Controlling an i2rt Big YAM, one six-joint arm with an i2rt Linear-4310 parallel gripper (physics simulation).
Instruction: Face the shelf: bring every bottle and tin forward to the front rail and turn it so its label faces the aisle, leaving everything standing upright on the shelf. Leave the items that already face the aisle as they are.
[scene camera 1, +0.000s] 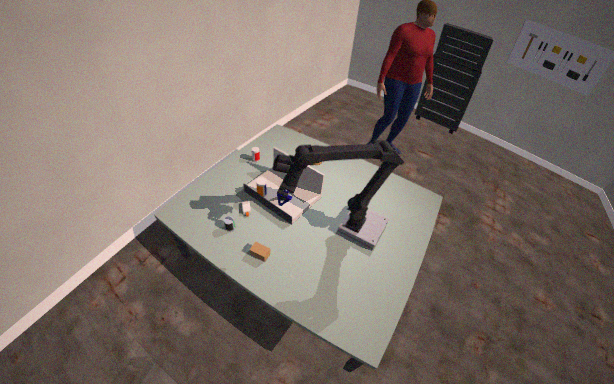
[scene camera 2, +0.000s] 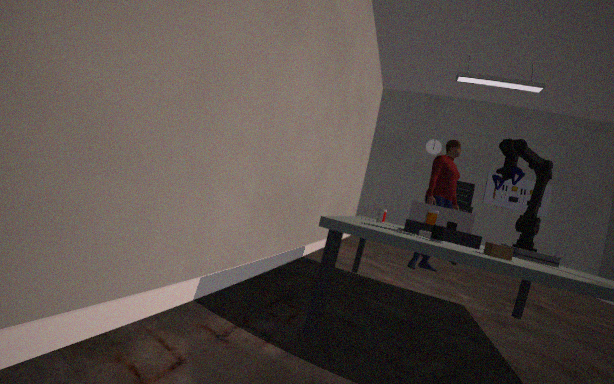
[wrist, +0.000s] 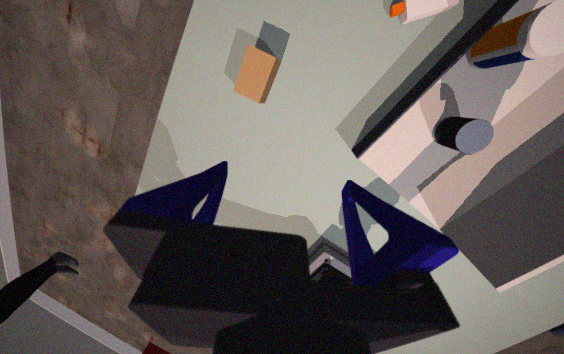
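The shelf has a dark front rail, a pale floor and an upright back panel. An orange bottle with a white cap and a blue strip stands upright close behind the rail. A dark tin with a grey-blue lid stands upright, apart from the rail; in scene camera 1 the gripper hides it. Its label cannot be made out. My gripper is open and empty, above the shelf's near end and to the side of the tin.
Off the shelf on the table are a red-and-white tin, a white box with an orange end, another dark tin and an orange-brown block. A person stands beyond the table.
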